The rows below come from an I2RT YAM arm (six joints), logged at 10 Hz.
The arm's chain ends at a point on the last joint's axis. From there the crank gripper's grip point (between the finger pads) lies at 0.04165 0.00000 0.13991 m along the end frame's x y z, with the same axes.
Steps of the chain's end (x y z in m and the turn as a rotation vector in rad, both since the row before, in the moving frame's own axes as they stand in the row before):
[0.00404, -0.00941, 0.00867, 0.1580, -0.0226, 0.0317]
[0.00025, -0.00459, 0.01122, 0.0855, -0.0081, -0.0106]
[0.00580, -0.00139, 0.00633, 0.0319, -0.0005, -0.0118]
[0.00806, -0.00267, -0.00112, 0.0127, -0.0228, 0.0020]
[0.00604, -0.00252, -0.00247, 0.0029, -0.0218, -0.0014]
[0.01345, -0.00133, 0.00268, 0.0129, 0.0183, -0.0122]
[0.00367, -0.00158, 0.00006, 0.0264, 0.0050, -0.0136]
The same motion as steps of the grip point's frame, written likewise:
[0.00121, -0.03023, 0.00793, 0.1580, -0.0226, 0.0317]
[-0.00095, -0.01699, 0.01102, 0.0855, -0.0081, -0.0106]
[0.00570, -0.00634, 0.00627, 0.0319, -0.0005, -0.0118]
[0.00486, -0.00437, -0.00022, 0.0127, -0.0228, 0.0020]
[0.00298, -0.00298, -0.00160, 0.0029, -0.0218, -0.0014]
[0.01599, -0.00365, 0.00188, 0.0129, 0.0183, -0.0122]
[0.00434, -0.00584, -0.00021, 0.0264, 0.0050, -0.0136]

